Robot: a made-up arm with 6 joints.
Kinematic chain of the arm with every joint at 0, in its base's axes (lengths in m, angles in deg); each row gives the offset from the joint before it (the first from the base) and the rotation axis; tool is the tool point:
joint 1: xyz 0 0 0.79 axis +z
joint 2: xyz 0.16 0 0 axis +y
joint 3: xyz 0 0 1.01 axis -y
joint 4: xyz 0 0 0.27 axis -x
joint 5: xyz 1.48 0 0 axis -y
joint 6: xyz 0.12 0 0 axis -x
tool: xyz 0 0 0
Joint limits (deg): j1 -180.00..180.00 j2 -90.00..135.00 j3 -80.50..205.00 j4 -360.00..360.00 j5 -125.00..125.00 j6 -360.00..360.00
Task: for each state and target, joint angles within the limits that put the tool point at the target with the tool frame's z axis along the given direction. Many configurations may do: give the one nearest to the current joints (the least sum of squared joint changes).
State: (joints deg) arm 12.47 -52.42 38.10 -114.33 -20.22 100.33
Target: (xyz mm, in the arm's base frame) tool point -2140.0 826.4 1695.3 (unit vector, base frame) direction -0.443 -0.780 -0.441
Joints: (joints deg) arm -20.59 -74.17 70.55 -163.74 -38.61 102.98
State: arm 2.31 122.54 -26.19 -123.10 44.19 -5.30
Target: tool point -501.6 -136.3 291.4 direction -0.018 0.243 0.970
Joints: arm 15.48 111.65 -73.69 -156.77 -3.08 -37.03
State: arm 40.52 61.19 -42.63 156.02 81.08 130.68
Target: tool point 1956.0 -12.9 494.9 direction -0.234 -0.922 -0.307
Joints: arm -1.68 42.99 -6.19 157.71 77.47 95.71
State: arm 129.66 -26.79 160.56 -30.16 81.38 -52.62
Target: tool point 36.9 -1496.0 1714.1 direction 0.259 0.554 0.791
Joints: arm 87.28 -9.74 160.82 -68.05 104.49 -63.74
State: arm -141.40 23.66 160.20 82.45 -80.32 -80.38
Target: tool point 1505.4 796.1 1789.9 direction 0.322 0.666 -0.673
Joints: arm -155.51 -20.96 149.04 56.81 -87.22 -63.63
